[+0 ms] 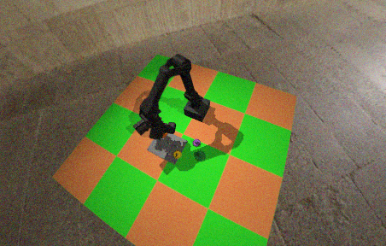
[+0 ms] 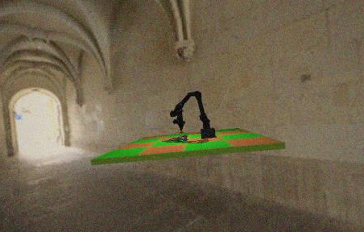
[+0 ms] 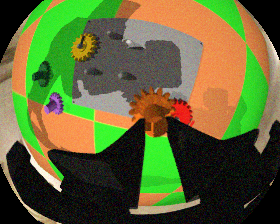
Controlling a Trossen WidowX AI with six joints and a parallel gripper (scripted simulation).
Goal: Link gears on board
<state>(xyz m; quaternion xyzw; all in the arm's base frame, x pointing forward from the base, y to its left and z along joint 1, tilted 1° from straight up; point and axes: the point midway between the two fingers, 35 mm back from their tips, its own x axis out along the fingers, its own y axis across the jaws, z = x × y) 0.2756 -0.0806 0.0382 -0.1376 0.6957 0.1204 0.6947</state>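
Right now the red gear is 2 cm behind my gripper tip, 5 cm to the right of it and 7 cm below it. Round my gripper tip: orange gear (1 cm below); purple gear (6 cm behind, 20 cm to the left, 7 cm below); dark green gear (26 cm to the left, 7 cm below).
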